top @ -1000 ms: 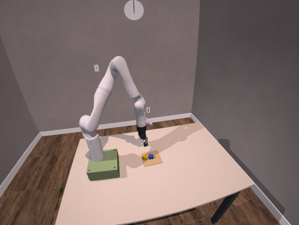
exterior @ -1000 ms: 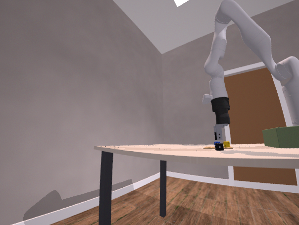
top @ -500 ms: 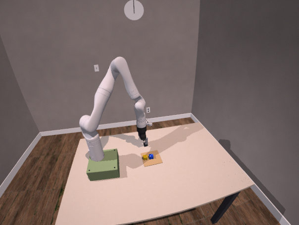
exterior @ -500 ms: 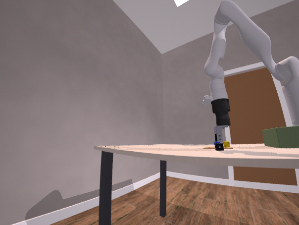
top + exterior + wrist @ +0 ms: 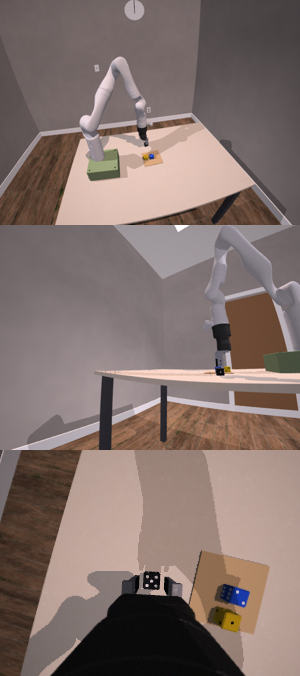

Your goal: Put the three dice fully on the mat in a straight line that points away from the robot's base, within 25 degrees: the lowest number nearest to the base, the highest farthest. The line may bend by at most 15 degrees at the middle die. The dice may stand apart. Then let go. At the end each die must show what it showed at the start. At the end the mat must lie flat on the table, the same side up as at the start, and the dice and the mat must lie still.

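My hand is 40 mm above the black die. Also, from my hand: yellow die 150 mm to the right, 40 mm below, 20 mm behind; tan mat 150 mm to the right, 50 mm below, 30 mm ahead; blue die 150 mm to the right, 40 mm below, 30 mm ahead.
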